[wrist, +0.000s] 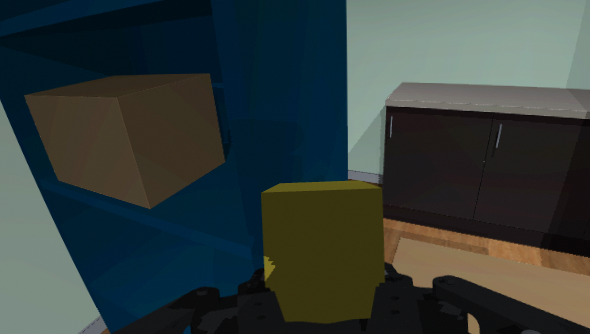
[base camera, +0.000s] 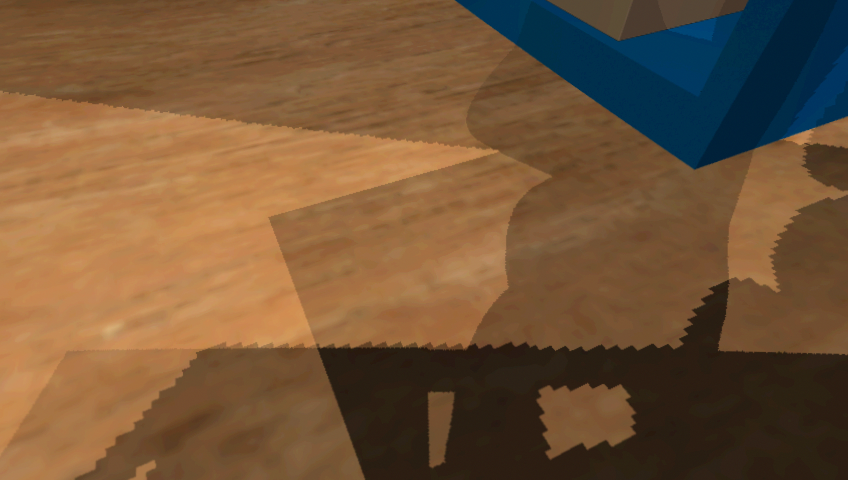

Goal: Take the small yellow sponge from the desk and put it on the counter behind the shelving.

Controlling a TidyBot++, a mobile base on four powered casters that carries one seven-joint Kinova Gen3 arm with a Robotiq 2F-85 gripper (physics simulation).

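Places are measured from the arm's base along level axes (x back, y right, z up), in centimetres.
Where they show: gripper, between the fingertips: (wrist: 322,274).
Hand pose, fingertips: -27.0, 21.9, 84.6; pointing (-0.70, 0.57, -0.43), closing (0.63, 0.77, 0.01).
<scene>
After its pixels a point has its place, as x, y, z.
The yellow sponge (wrist: 322,245) @[-24.6, 19.9, 89.1] stands upright between the fingers of my gripper (wrist: 322,274) @[-27.0, 21.9, 84.6] at the bottom middle of the wrist view. The gripper is shut on it. The counter (wrist: 480,97) @[-94.4, 208.9, 51.4], with a pale grey top and dark cabinet doors, stands at the right of the wrist view, beyond the blue shelving (wrist: 300,100) @[-64.9, 50.4, 83.2] (base camera: 595,89) @[-74.3, 27.0, -38.1]. The shelving fills the left and middle of the wrist view, and its lower corner shows at the top right of the base view. The desk does not show in either view.
A brown box (wrist: 135,135) @[-90.3, 23.7, 77.6] sits on a shelf at the left of the wrist view. Part of a box (base camera: 601,17) @[-79.4, 26.7, -30.3] shows in the shelving at the top of the base view. A flat tan surface (wrist: 490,280) @[-32.9, 77.4, 41.4] lies in front of the counter. A pale green wall (wrist: 450,40) @[-132.3, 238.9, 81.2] stands behind.
</scene>
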